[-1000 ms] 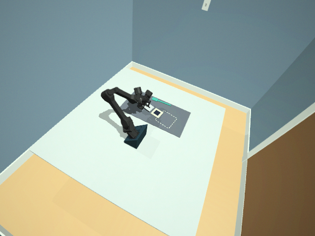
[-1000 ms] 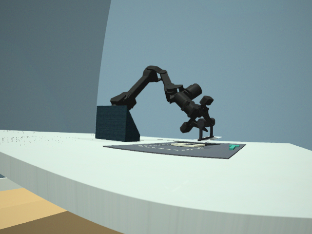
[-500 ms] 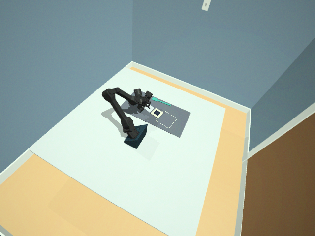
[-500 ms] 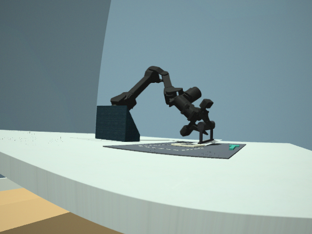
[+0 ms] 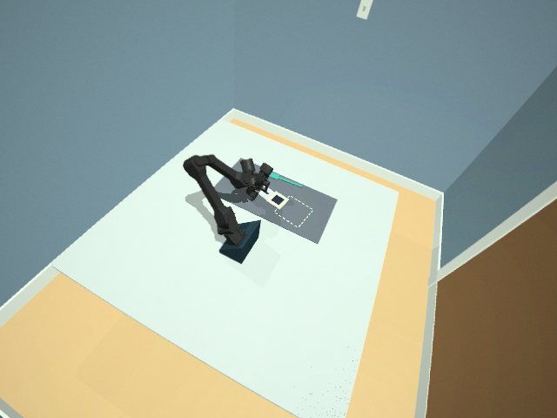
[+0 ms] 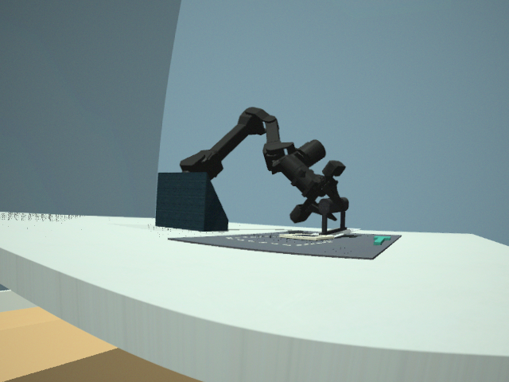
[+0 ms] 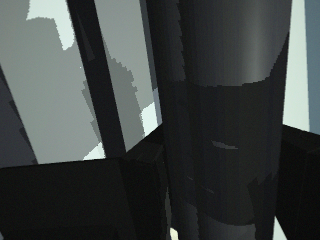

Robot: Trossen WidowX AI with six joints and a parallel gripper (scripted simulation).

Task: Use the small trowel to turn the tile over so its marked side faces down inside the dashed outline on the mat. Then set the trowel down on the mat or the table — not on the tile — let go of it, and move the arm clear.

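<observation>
Right now my gripper tip is 2 cm past the dark grey mat, 9 cm to the left of it and 7 cm above it. The rest, counted from my gripper tip: teal trowel: 12 cm ahead, 5 cm to the right, 5 cm below; cream tile: 4 cm behind, 11 cm to the right, 5 cm below.
</observation>
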